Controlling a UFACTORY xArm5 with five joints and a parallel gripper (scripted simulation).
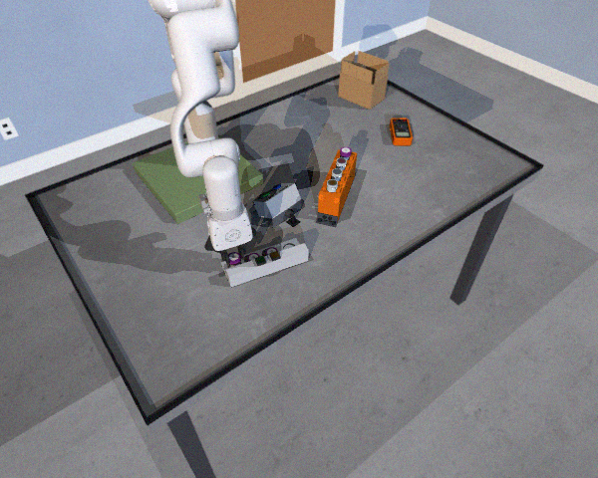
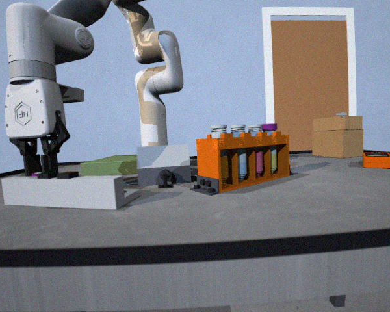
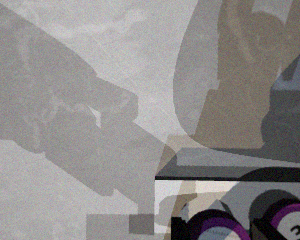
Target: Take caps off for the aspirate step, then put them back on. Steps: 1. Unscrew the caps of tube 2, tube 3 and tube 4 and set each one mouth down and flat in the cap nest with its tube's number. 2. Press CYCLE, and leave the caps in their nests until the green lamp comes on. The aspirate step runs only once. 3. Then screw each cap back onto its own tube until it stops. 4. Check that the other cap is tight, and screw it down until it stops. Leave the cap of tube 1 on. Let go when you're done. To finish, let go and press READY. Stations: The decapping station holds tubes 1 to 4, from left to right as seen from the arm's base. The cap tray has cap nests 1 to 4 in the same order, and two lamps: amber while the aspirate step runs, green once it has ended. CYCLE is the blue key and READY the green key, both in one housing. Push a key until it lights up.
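My hand is 230 mm to the right of the blue CYCLE key and 150 mm past it. Round my hand: tube (420 mm to the left, 80 mm behind, 10 mm below); green READY key (190 mm to the left, 140 mm behind); grey key housing (210 mm to the left, 130 mm behind, 10 mm below).
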